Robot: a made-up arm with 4 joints. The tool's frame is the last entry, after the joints. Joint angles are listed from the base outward.
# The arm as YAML. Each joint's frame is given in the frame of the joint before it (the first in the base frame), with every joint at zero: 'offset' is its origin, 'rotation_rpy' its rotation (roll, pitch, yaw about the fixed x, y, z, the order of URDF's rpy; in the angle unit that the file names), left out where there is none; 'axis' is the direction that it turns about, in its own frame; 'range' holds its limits. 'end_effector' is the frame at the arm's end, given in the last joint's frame.
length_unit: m
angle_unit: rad
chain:
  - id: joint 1
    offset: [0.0, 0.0, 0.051]
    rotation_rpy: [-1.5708, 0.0, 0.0]
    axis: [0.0, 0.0, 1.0]
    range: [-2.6, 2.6]
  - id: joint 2
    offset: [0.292, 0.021, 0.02]
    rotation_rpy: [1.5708, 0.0, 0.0]
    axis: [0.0, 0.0, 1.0]
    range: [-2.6, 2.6]
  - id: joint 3
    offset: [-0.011, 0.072, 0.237]
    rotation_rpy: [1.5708, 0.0, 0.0]
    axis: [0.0, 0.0, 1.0]
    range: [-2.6, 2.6]
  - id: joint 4
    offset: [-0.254, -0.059, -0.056]
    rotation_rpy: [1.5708, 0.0, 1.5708]
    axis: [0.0, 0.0, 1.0]
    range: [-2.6, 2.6]
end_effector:
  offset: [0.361, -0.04, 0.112]
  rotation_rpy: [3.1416, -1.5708, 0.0]
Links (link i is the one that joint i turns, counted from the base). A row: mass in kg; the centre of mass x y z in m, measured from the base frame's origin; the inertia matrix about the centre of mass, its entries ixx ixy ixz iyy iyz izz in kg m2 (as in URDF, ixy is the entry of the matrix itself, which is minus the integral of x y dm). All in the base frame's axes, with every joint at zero. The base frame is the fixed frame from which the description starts. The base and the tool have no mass.
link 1: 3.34; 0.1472 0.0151 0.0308; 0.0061 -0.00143 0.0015 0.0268 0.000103 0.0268
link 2: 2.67; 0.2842 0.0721 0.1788; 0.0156 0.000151 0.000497 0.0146 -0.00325 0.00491
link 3: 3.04; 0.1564 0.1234 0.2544; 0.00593 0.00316 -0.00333 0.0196 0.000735 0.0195
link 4: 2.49; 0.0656 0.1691 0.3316; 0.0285 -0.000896 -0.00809 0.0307 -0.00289 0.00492
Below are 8 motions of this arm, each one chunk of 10 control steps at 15 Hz.
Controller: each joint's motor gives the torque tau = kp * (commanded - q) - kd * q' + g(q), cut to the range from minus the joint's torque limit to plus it. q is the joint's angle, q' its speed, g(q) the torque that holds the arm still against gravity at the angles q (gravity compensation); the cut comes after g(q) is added. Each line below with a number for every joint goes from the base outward.
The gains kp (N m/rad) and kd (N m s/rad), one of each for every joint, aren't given. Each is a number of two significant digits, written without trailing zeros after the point. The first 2 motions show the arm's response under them.
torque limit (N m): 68 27 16 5.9
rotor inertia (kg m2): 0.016 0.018 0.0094 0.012
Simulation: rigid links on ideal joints. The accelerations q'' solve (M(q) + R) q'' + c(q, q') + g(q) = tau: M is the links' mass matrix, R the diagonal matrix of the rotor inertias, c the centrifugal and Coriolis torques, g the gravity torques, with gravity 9.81 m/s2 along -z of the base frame. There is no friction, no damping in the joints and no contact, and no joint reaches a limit. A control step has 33 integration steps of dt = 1/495 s. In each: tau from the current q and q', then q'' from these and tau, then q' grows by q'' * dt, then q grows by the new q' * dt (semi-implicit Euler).
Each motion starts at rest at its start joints. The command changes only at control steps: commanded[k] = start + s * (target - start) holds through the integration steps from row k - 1 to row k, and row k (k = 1, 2, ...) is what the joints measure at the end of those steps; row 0 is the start. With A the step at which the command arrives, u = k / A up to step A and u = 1 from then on. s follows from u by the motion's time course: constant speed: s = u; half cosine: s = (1 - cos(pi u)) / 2; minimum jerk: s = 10 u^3 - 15 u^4 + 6 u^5; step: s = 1 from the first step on.
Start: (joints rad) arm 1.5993 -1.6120 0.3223 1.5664
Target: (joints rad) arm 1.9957 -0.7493 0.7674 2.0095
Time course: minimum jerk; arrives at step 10
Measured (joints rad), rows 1 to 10:
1: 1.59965 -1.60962 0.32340 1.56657
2: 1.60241 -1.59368 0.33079 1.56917
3: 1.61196 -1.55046 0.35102 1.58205
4: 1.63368 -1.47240 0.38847 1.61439
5: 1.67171 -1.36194 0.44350 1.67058
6: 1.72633 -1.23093 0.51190 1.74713
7: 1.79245 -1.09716 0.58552 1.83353
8: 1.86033 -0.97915 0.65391 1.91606
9: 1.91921 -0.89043 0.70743 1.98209
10: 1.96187 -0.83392 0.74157 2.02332
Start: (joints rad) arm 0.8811 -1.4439 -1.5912 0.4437
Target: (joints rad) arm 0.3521 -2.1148 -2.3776 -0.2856
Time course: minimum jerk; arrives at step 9
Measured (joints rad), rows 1 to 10:
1: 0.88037 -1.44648 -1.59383 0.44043
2: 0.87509 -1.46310 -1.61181 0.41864
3: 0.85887 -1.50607 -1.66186 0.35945
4: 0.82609 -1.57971 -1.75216 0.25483
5: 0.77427 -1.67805 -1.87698 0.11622
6: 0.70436 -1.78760 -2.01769 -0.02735
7: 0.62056 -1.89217 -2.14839 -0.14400
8: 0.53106 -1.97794 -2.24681 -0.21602
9: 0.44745 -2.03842 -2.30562 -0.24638
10: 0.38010 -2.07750 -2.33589 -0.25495
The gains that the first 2 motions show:
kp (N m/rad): 85 87 72 15
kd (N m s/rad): 14 12 9.1 1.6
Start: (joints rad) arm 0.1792 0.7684 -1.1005 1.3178
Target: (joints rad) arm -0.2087 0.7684 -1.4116 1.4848
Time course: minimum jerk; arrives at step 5
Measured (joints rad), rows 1 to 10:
1: 0.17594 0.76893 -1.10773 1.32292
2: 0.15614 0.77095 -1.14539 1.34796
3: 0.10732 0.77242 -1.21738 1.38953
4: 0.03337 0.77123 -1.29675 1.42670
5: -0.04636 0.76853 -1.35076 1.44673
6: -0.11540 0.76729 -1.37794 1.45966
7: -0.16704 0.76728 -1.38996 1.47221
8: -0.20092 0.76759 -1.39533 1.48310
9: -0.21970 0.76789 -1.39845 1.49009
10: -0.22731 0.76809 -1.40114 1.49270

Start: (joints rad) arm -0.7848 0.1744 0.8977 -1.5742
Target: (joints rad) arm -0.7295 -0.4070 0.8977 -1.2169
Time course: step
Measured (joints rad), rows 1 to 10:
1: -0.77497 0.00210 0.86656 -1.38689
2: -0.76510 -0.16073 0.87501 -1.26296
3: -0.75398 -0.26490 0.88782 -1.23902
4: -0.74298 -0.32890 0.89789 -1.24532
5: -0.73409 -0.36642 0.90360 -1.25119
6: -0.72835 -0.38706 0.90544 -1.24965
7: -0.72568 -0.39760 0.90481 -1.24273
8: -0.72527 -0.40253 0.90306 -1.23412
9: -0.72610 -0.40465 0.90116 -1.22651
10: -0.72734 -0.40550 0.89960 -1.22107

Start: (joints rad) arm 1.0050 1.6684 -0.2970 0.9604
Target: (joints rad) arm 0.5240 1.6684 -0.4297 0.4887
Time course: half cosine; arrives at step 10
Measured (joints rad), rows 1 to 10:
1: 1.00354 1.66901 -0.29742 0.95891
2: 0.99664 1.67087 -0.29958 0.95112
3: 0.97956 1.67367 -0.30519 0.93070
4: 0.94882 1.67666 -0.31548 0.89335
5: 0.90338 1.67906 -0.33077 0.83855
6: 0.84494 1.68026 -0.35023 0.76963
7: 0.77764 1.67975 -0.37200 0.69296
8: 0.70739 1.67731 -0.39355 0.61651
9: 0.64105 1.67307 -0.41226 0.54851
10: 0.58547 1.66765 -0.42595 0.49637

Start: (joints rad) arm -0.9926 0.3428 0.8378 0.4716
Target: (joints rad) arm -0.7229 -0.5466 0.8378 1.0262
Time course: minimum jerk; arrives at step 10
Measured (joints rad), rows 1 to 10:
1: -0.99225 0.34021 0.83746 0.47396
2: -0.98957 0.32321 0.83567 0.48873
3: -0.98087 0.27833 0.83265 0.52489
4: -0.96296 0.19843 0.82944 0.58443
5: -0.93495 0.08591 0.82713 0.66227
6: -0.89857 -0.04785 0.82658 0.74889
7: -0.85751 -0.18556 0.82837 0.83317
8: -0.81651 -0.30863 0.83249 0.90493
9: -0.78041 -0.40263 0.83797 0.95726
10: -0.75288 -0.46329 0.84282 0.98935

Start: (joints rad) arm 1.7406 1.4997 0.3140 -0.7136
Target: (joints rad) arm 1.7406 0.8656 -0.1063 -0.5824
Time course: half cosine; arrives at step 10
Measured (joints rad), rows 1 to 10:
1: 1.74132 1.49524 0.31045 -0.71201
2: 1.74325 1.47766 0.29707 -0.70602
3: 1.74549 1.44120 0.27034 -0.69480
4: 1.74694 1.38491 0.23015 -0.67982
5: 1.74684 1.31163 0.17902 -0.66311
6: 1.74505 1.22692 0.12118 -0.64641
7: 1.74200 1.13813 0.06187 -0.63093
8: 1.73859 1.05350 0.00666 -0.61740
9: 1.73590 0.98127 -0.03923 -0.60623
10: 1.73467 0.92871 -0.07141 -0.59791

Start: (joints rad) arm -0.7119 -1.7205 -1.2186 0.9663
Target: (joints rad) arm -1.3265 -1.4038 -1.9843 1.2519
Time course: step
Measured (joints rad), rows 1 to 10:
1: -0.74371 -1.59497 -1.41272 1.09735
2: -0.86123 -1.52780 -1.65548 1.16304
3: -1.01234 -1.48517 -1.80922 1.17302
4: -1.15429 -1.45698 -1.89030 1.19232
5: -1.26765 -1.43915 -1.92882 1.22605
6: -1.34701 -1.42813 -1.94681 1.25889
7: -1.39406 -1.42112 -1.95625 1.28003
8: -1.41411 -1.41632 -1.96256 1.28758
9: -1.41418 -1.41277 -1.96782 1.28495
10: -1.40149 -1.41001 -1.97256 1.27683

